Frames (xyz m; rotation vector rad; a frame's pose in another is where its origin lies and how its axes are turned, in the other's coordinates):
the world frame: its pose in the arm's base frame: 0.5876 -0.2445 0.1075 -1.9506 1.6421 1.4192
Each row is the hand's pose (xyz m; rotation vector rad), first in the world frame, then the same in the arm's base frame.
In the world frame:
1: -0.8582 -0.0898 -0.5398 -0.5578 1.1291 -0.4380
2: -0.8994 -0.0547 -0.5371 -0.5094 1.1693 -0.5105
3: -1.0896 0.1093 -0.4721 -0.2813 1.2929 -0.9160
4: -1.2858 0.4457 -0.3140 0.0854 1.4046 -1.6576
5: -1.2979 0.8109 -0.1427 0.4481 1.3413 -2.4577
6: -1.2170 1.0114 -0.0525 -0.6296 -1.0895 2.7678
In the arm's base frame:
1: 1.0228 -0.0397 1.0045 2.4616 -0.6382 -0.4131
2: 0.9953 -0.0240 1.0485 2.5285 -0.6030 -0.3264
3: 0.8398 0.0842 1.2257 2.8554 -0.3453 0.0718
4: 0.4900 0.2001 1.4279 -2.8656 -0.3220 -0.7468
5: 0.0918 0.1980 1.4934 -2.1222 -0.9582 -1.1292
6: -0.1329 0.1387 1.4643 -1.6021 -1.2626 -1.2289

